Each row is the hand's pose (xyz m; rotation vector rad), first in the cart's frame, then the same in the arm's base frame.
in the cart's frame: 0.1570 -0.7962 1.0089 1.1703 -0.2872 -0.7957
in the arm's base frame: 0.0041 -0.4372 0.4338 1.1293 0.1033 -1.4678
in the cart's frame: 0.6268 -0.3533 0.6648 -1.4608 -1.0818 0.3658
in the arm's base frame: 0.3916 -0.0248 -0.0300 -1.1534 -0.4035 0.3252
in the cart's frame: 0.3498 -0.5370 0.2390 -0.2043 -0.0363 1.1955
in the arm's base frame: -0.0982 0.0291 -0.2512 0.3733 0.3012 0.8557
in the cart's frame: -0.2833 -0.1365 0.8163 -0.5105 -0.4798 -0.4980
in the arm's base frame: -0.1740 0.3317 0.6417 -0.4257 0.2226 -0.7116
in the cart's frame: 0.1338 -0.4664 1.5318 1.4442 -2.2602 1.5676
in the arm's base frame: 0.3587 -0.3233 0.9278 1.2435 -2.2702 0.6515
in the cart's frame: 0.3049 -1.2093 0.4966 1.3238 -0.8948 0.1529
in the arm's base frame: -0.2795 -0.6596 -0.1363 1.3570 -0.6599 -0.6120
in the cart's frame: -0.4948 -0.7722 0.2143 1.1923 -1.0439 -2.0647
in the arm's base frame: -0.8721 0.0263 0.1615 0.5041 -0.7233 -2.6735
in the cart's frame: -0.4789 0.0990 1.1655 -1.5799 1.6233 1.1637
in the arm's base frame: -0.0740 0.4643 1.0753 -0.7840 1.8576 1.6456
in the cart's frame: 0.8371 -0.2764 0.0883 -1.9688 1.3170 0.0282
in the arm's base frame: 0.3210 0.2030 -0.6006 -1.5119 1.8718 0.6077
